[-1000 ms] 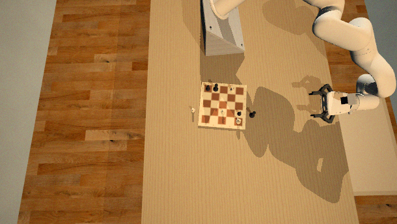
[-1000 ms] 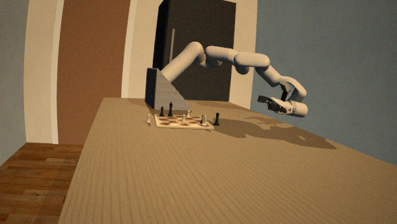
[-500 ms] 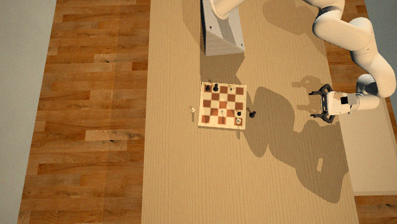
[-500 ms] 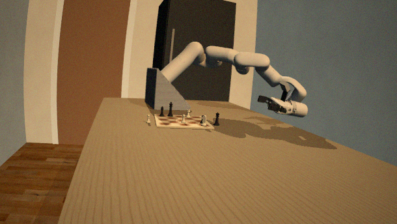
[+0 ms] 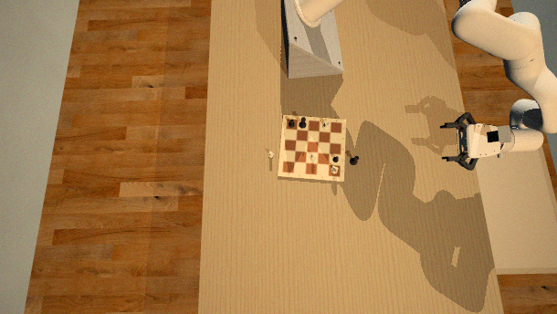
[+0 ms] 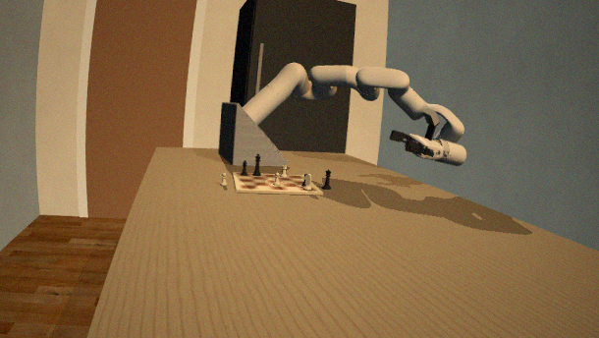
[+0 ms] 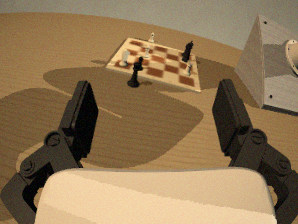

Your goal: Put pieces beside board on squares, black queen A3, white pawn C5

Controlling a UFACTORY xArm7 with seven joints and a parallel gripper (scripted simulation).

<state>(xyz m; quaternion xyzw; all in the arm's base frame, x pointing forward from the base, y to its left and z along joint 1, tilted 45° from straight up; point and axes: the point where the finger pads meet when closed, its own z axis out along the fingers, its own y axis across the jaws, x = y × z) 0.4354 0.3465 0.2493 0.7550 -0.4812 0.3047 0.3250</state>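
The black pawn lies 300 mm to the right of my hand, 120 mm below it and 30 mm ahead of it. Round my hand: chessboard 380 mm to the right, 140 mm below, 10 mm behind.
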